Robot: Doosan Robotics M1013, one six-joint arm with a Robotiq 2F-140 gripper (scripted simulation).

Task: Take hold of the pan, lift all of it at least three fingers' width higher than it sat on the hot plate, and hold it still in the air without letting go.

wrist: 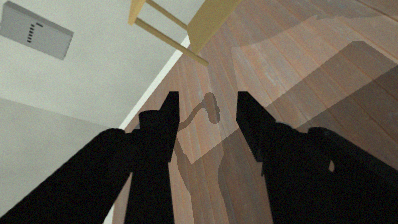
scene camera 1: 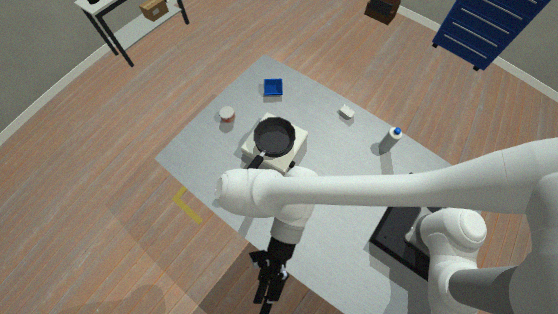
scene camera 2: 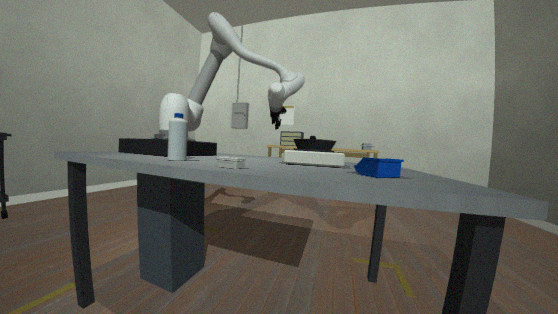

Labels:
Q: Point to a black pan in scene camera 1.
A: At 273, 135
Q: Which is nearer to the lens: the hot plate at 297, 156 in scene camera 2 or the blue tray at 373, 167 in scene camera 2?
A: The blue tray.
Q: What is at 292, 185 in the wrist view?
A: My gripper.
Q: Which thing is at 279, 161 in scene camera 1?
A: A hot plate.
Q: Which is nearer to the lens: the blue tray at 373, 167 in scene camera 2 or the white bottle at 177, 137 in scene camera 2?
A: The blue tray.

